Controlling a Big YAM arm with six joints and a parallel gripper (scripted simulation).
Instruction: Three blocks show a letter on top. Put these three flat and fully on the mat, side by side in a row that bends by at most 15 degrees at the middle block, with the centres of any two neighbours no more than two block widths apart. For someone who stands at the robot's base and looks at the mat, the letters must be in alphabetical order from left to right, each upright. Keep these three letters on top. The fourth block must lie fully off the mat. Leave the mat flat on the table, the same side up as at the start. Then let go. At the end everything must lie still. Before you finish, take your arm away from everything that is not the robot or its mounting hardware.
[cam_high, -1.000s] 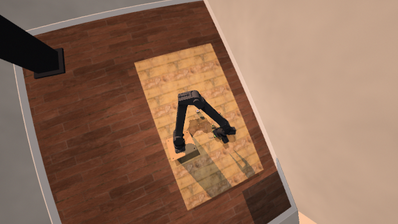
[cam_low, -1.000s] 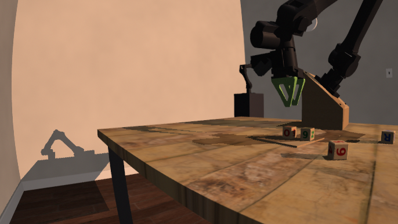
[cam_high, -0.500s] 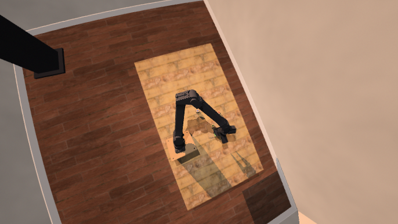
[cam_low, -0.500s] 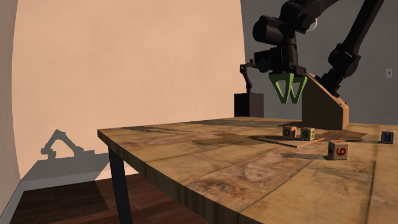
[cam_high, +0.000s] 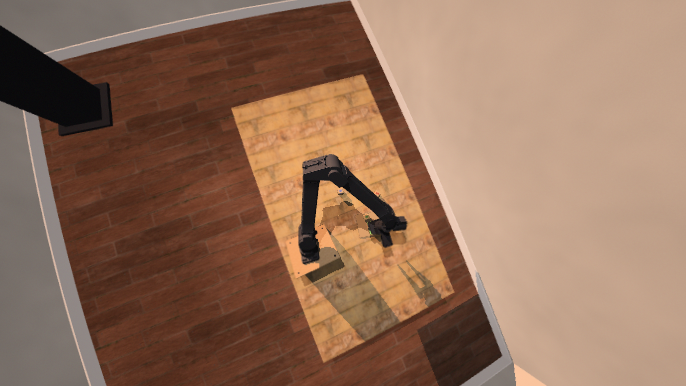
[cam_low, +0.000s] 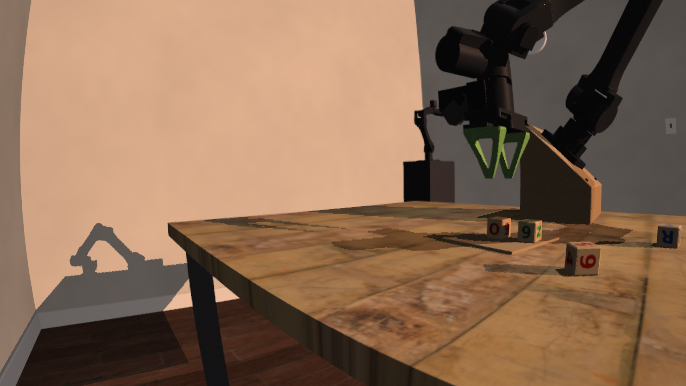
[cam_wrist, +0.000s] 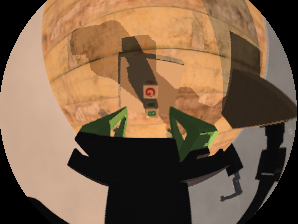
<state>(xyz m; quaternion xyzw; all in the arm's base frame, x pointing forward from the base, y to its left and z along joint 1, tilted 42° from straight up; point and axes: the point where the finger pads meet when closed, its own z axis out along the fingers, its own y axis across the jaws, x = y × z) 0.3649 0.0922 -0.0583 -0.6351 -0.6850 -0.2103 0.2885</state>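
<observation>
The thin brown mat is 10 cm below my hand and 1 cm to the left of it. The rest, counted from my hand: block 9 cm below, 5 cm to the left, 1 cm behind.
</observation>
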